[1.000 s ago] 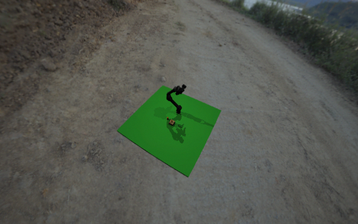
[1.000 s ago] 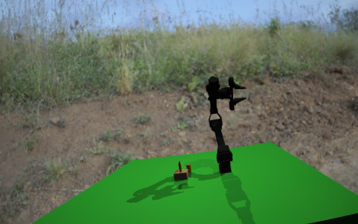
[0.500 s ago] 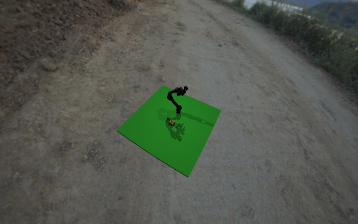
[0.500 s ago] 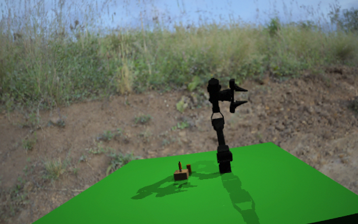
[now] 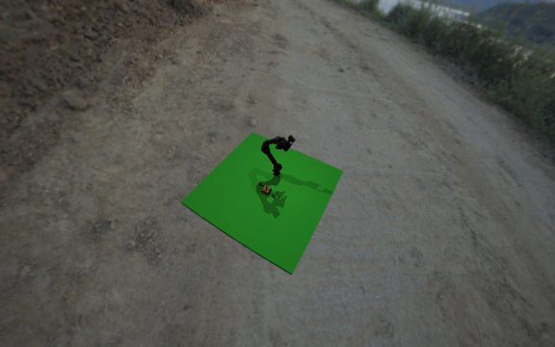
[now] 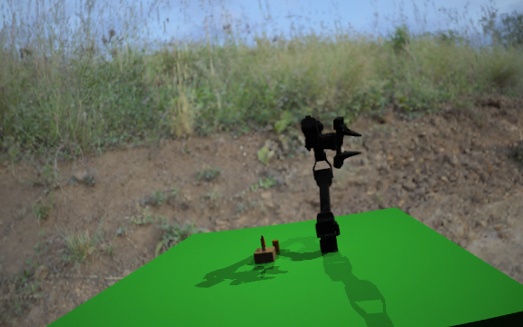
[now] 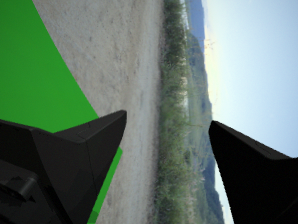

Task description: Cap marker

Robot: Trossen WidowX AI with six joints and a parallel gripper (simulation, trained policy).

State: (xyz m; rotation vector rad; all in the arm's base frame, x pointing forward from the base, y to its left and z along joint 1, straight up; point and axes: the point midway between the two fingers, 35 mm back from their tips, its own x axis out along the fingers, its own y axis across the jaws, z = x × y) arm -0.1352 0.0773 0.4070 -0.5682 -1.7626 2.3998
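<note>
My gripper tip is now 39 cm short of the orange cap, 37 cm above it and 16 cm to the left of it. The rest, counted from my gripper tip: brown holder block: 43 cm ahead, 38 cm below, 6 cm to the right.
</note>
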